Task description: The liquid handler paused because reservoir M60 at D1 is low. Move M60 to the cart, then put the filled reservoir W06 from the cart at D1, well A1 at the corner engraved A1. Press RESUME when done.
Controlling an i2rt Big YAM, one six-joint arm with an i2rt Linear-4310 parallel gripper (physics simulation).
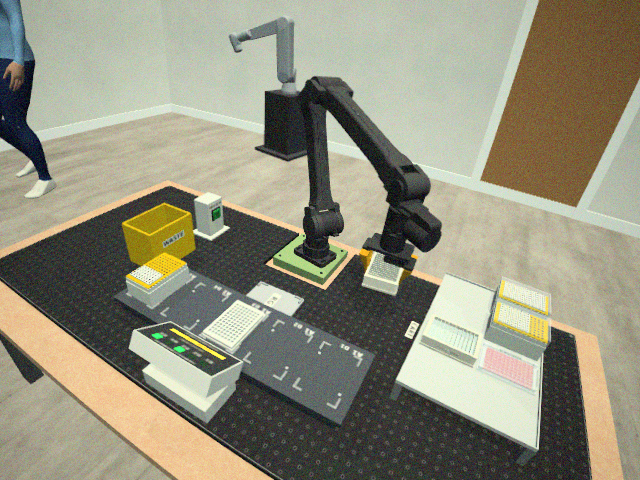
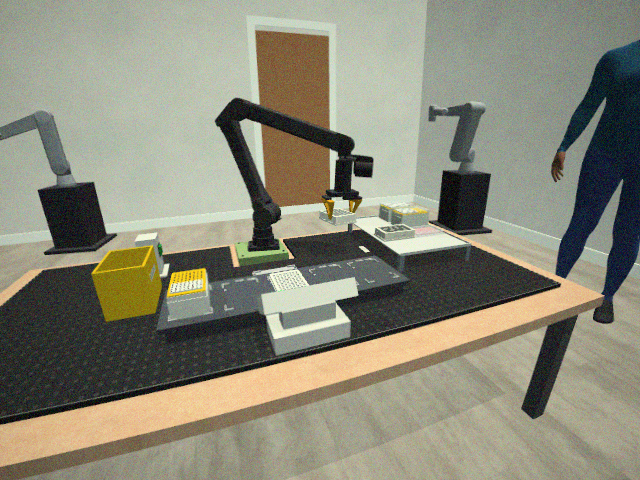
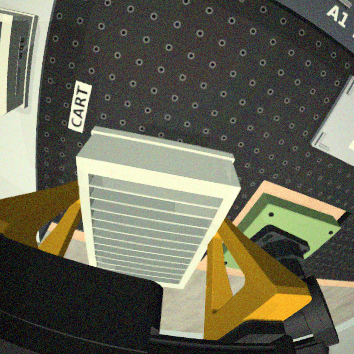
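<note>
My gripper is shut on a white-rimmed reservoir, which looks like M60; its label does not show. It hangs tilted in the air between the green arm base and the cart, clear of both. Another reservoir with a bluish inside, which looks like W06, stands on the cart; its label is too blurred to read. Slot D1 at the deck's cart-side end is empty. RESUME cannot be read on any button.
Tip boxes and a pink plate are on the cart. A white plate and tip rack stand on the deck. A console stands before it. A yellow waste bin and white button box stand left.
</note>
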